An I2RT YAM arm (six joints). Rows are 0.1 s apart.
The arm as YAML. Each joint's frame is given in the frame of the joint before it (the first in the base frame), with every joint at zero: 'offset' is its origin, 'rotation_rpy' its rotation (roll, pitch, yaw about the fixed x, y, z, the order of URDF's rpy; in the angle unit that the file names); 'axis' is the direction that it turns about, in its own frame. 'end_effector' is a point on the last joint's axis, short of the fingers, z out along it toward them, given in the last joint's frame.
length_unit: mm
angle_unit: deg
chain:
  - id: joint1
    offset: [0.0, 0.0, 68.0]
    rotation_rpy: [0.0, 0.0, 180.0]
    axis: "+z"
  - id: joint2
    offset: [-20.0, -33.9, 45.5]
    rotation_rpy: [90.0, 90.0, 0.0]
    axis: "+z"
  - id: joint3
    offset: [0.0, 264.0, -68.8]
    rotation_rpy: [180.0, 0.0, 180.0]
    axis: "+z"
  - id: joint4
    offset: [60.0, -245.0, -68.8]
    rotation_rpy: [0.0, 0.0, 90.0]
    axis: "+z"
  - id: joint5
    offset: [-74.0, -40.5, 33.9]
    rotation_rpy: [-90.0, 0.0, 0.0]
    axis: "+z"
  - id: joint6
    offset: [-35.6, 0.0, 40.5]
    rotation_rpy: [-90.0, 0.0, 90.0]
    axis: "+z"
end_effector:
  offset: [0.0, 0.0, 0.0]
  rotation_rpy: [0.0, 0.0, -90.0]
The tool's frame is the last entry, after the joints.
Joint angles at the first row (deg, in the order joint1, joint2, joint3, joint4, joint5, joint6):
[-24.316 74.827 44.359 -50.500 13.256 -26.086]
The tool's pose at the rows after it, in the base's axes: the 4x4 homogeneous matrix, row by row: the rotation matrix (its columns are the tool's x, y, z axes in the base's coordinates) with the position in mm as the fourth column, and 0 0 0 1 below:
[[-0.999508 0.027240 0.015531 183.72], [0.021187 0.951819 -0.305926 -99.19], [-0.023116 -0.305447 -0.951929 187.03], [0 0 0 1]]
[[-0.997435 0.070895 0.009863 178.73], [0.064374 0.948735 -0.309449 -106.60], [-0.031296 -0.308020 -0.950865 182.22], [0 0 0 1]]
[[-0.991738 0.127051 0.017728 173.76], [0.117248 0.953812 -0.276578 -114.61], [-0.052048 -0.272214 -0.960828 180.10], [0 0 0 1]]
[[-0.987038 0.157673 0.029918 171.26], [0.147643 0.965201 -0.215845 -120.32], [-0.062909 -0.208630 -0.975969 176.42], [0 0 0 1]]
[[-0.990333 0.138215 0.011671 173.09], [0.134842 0.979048 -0.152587 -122.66], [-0.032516 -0.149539 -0.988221 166.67], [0 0 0 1]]
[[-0.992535 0.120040 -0.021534 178.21], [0.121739 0.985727 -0.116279 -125.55], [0.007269 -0.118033 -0.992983 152.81], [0 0 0 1]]
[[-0.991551 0.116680 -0.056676 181.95], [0.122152 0.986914 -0.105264 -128.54], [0.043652 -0.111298 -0.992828 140.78], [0 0 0 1]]
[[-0.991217 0.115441 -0.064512 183.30], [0.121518 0.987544 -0.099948 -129.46], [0.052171 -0.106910 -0.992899 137.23], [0 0 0 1]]
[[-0.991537 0.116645 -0.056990 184.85], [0.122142 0.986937 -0.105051 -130.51], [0.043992 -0.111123 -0.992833 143.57], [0 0 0 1]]
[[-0.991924 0.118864 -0.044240 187.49], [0.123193 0.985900 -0.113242 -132.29], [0.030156 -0.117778 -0.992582 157.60], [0 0 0 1]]
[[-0.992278 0.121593 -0.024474 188.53], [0.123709 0.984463 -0.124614 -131.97], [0.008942 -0.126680 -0.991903 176.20], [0 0 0 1]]
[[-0.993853 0.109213 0.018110 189.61], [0.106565 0.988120 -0.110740 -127.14], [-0.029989 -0.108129 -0.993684 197.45], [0 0 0 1]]
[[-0.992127 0.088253 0.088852 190.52], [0.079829 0.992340 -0.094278 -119.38], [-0.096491 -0.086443 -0.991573 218.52], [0 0 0 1]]
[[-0.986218 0.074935 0.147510 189.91], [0.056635 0.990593 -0.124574 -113.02], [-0.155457 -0.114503 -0.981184 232.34], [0 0 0 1]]
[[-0.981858 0.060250 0.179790 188.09], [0.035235 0.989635 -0.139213 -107.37], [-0.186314 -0.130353 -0.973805 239.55], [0 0 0 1]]
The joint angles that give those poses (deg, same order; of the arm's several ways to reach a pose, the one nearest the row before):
[-25.737 74.849 43.964 -50.346 15.595 -25.519]
[-28.184 74.849 42.785 -48.686 15.551 -25.474]
[-31.179 74.959 42.435 -48.117 13.147 -25.103]
[-33.497 75.943 42.435 -48.095 9.409 -25.300]
[-34.172 78.805 42.436 -48.119 6.874 -26.610]
[-34.151 82.913 42.434 -46.785 6.218 -27.332]
[-34.151 86.389 42.435 -45.342 6.830 -27.309]
[-34.152 87.462 42.502 -44.883 6.830 -27.332]
[-34.151 86.827 43.572 -46.064 6.830 -27.310]
[-34.152 85.516 45.955 -48.883 6.808 -27.267]
[-33.954 83.285 48.555 -52.425 6.721 -27.048]
[-33.103 80.599 51.353 -56.401 4.754 -27.070]
[-31.769 77.471 53.670 -59.004 1.913 -27.047]
[-30.457 74.499 54.369 -58.894 1.869 -26.829]
[-29.409 72.446 54.391 -58.936 1.891 -26.852]

